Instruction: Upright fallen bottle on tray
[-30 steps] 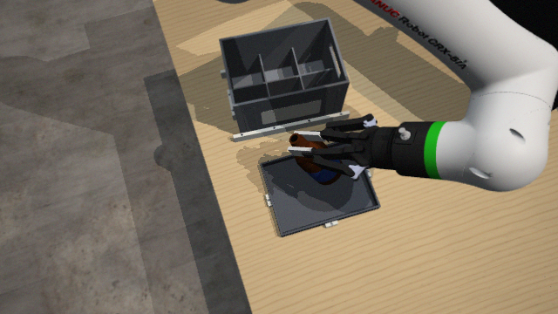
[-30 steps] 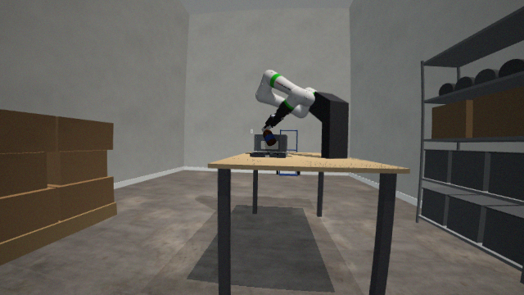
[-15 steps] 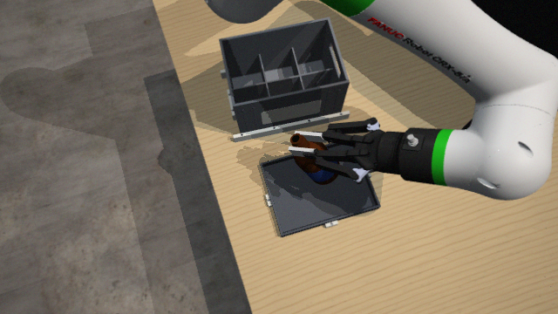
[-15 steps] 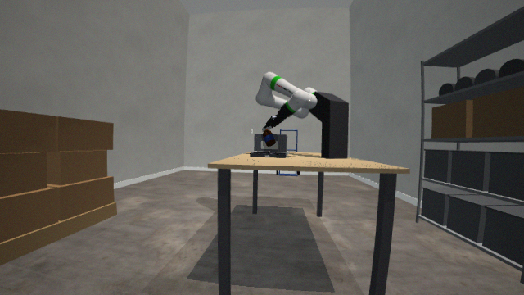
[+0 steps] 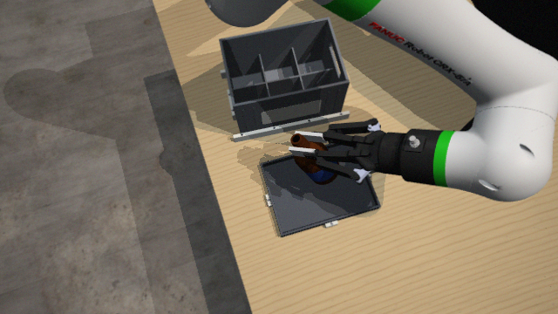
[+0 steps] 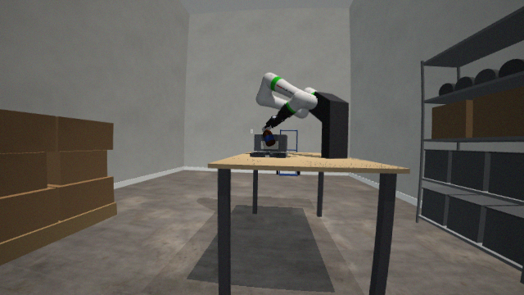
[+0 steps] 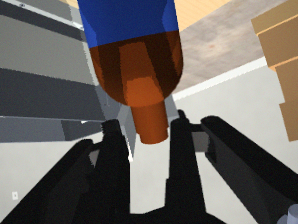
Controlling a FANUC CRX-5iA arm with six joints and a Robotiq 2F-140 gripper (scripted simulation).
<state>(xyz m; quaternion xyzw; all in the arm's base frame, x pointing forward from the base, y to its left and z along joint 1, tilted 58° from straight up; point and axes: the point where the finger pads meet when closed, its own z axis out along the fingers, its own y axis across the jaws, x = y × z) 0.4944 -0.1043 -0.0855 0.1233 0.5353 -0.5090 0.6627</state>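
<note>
Now: the bottle 10 mm behind my hand, 10 mm to the left of it and 60 mm below it. The rest, counted from my hand: dark grey crate (90 mm behind, 220 mm to the right, 130 mm below); then tray (10 mm behind, 40 mm to the left, 200 mm below).
</note>
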